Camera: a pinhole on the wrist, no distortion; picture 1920 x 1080 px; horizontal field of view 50.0 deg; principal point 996.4 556.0 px. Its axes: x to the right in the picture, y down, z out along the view. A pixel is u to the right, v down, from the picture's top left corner.
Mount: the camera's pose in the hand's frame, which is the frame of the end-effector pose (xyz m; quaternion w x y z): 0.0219 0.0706 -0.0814 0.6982 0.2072 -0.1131 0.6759
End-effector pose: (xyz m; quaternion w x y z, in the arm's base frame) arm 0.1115 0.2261 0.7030 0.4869 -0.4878 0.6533 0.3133
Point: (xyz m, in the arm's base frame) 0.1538 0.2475 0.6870
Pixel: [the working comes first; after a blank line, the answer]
In the camera's frame: -0.0404 0.0322 0.1496

440 999
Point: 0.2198 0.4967 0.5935
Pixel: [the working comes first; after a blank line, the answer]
In the camera's frame: 0.1022 0.0675 0.3811

1549 921
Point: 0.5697 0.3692 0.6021
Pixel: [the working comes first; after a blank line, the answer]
In the camera's frame: -0.2305 0.0507 0.5477

130 746
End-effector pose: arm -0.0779 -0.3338 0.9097 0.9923 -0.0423 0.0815 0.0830
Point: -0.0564 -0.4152 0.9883
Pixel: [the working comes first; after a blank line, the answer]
In the camera's frame: -0.0775 0.0478 0.2043

215 1038
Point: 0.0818 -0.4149 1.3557
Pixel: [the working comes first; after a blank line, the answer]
In the camera's frame: 0.0503 0.0281 0.5749

1176 657
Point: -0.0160 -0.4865 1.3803
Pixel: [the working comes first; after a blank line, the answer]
In the camera's frame: -0.0051 0.1380 0.5877

978 1039
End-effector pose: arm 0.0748 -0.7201 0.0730 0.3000 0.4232 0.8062 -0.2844
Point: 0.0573 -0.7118 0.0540
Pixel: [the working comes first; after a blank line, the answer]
In the camera's frame: -0.0327 0.0072 0.1093

380 692
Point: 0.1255 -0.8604 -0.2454
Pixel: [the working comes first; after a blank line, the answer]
In the camera's frame: 0.1570 -0.0575 0.3853

1836 249
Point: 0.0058 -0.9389 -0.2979
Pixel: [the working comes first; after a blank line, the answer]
In the camera's frame: 0.0714 -0.1018 0.5034

1289 140
